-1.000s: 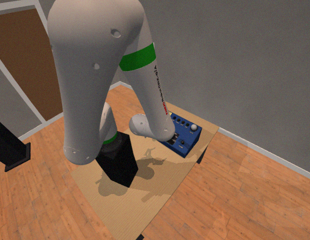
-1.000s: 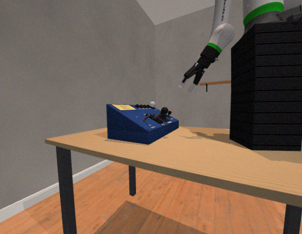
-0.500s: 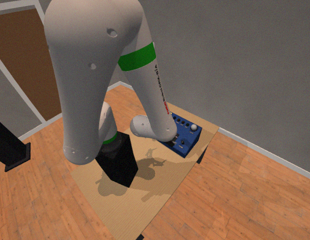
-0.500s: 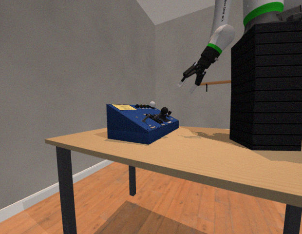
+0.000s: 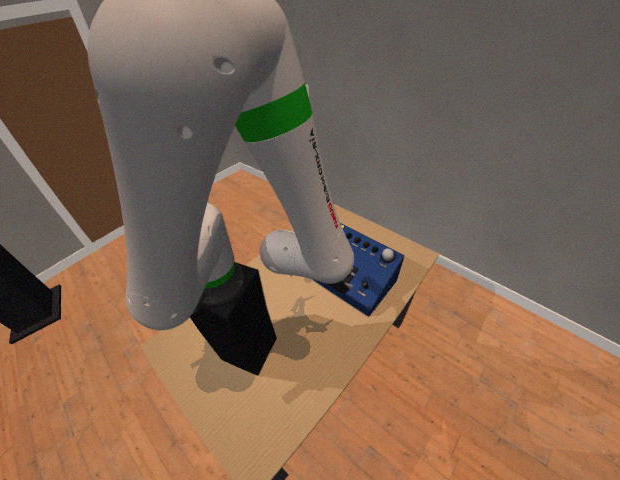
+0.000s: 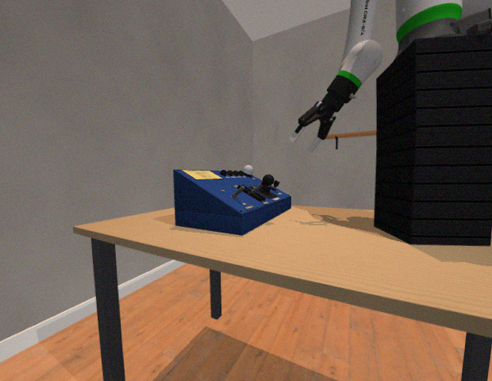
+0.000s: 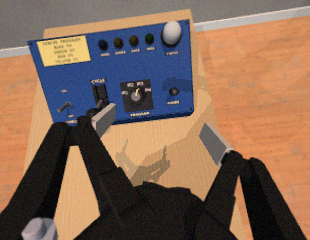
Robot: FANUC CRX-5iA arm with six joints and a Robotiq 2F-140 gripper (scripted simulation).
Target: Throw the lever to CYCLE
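My hand is 70 mm short of the black lever, 200 mm to the right of it and 160 mm above it. The rest, counted from my hand: rotary program selector (130 mm ahead, 90 mm to the left, 170 mm below); then blue console (140 mm ahead, 150 mm to the left, 200 mm below); then small knob (140 mm ahead, 30 mm to the right, 170 mm below).
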